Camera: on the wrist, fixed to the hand. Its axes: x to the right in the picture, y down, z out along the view.
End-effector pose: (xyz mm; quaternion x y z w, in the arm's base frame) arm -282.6 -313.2 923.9 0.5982 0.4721 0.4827 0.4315
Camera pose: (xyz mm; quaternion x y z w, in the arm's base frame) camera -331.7 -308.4 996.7 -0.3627 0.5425 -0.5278 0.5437
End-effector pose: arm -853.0 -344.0 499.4 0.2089 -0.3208 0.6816 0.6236
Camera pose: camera -909.4 -293.7 454.4 0.4498 0.1180 -0.6266 0.6254
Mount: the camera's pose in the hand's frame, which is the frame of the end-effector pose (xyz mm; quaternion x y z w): 12.8 62.6 -60.4 0.0293 -0.1633 -0.9860 0.0190
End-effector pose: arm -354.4 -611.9 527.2 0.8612 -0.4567 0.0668 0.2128
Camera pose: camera -393.3 -626.6 604.7 -0.4838 -0.8076 0.3358 0.0299
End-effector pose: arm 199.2 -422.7 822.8 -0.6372 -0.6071 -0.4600 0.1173
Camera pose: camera 225.5 -471.7 890.9 -0.5148 0.6724 0.0026 0.5318
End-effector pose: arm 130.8 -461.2 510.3 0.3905 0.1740 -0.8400 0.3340
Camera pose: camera 201.0 -478.1 460.1 0.2915 -0.3092 0.4141 0.8049
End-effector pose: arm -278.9 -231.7 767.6 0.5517 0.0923 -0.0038 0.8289
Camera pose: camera -268.5 -150.7 800.2 -0.0569 0.4102 -0.9101 0.0109
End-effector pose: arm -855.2 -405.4 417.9 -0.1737 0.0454 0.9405 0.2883
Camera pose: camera -881.9 -461.8 356.0 0.1140 -0.1899 -0.2394 0.9453
